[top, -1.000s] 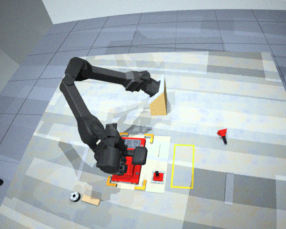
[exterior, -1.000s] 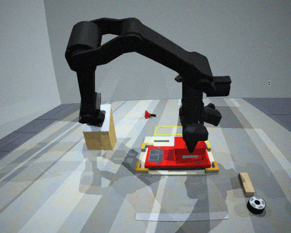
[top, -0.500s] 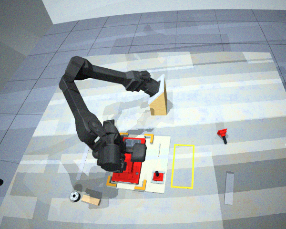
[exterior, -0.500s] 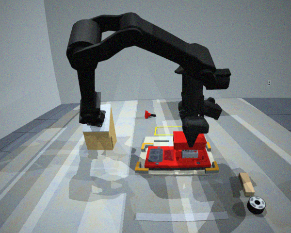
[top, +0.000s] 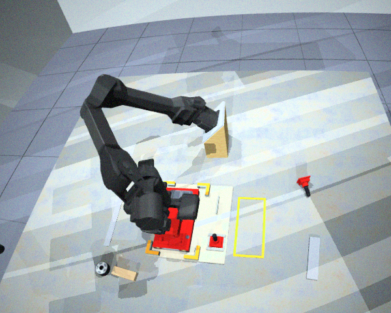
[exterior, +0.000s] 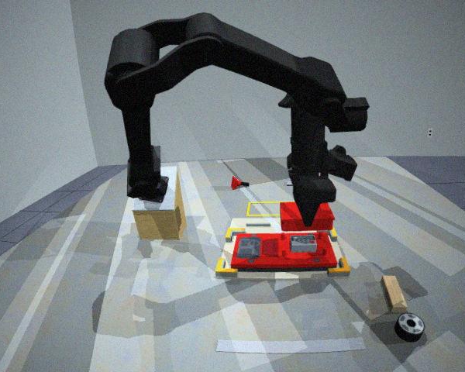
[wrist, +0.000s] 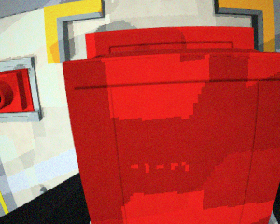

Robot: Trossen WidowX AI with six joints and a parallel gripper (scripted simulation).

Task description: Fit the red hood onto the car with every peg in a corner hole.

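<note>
Now: the grey engine block 70 mm below my gripper tip. Also, from my gripper tip: wooden block: 160 mm ahead, 120 mm to the right, 90 mm below; then red hood: right at my gripper tip; then black post: 120 mm to the left, 60 mm below, 10 mm ahead.
</note>
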